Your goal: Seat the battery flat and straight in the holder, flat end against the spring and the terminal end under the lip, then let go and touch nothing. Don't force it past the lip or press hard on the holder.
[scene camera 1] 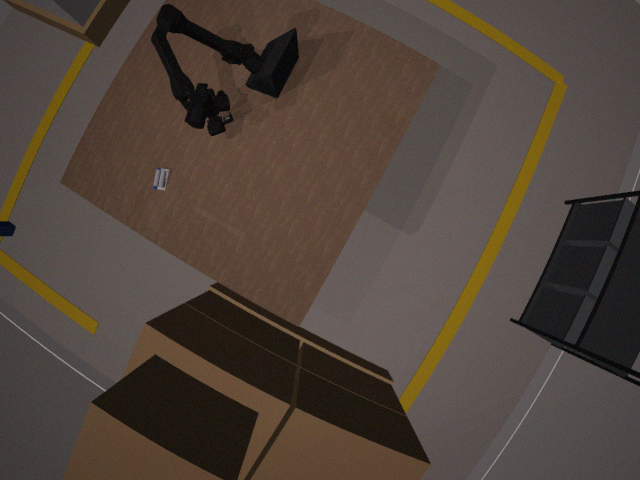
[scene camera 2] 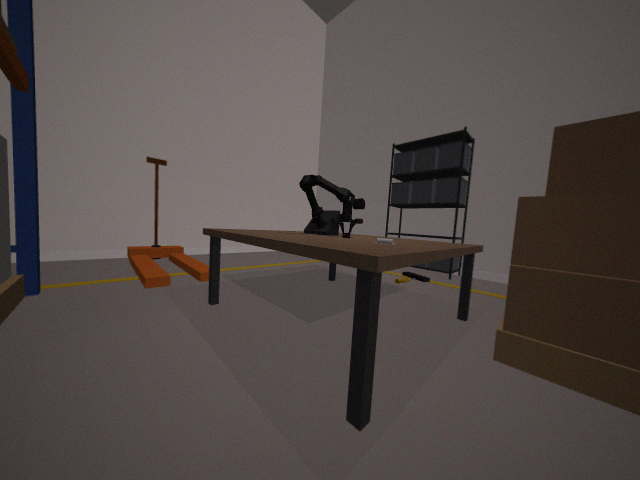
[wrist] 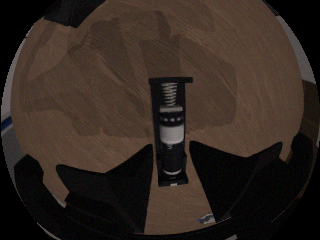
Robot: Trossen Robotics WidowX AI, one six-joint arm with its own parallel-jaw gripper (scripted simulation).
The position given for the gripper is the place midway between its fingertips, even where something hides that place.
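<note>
The gripper (scene camera 1: 218,121) is visible from the scene camera, and the wrist view shows the gripper (wrist: 171,147) too. A battery (wrist: 171,123) is also part of the scene.
</note>
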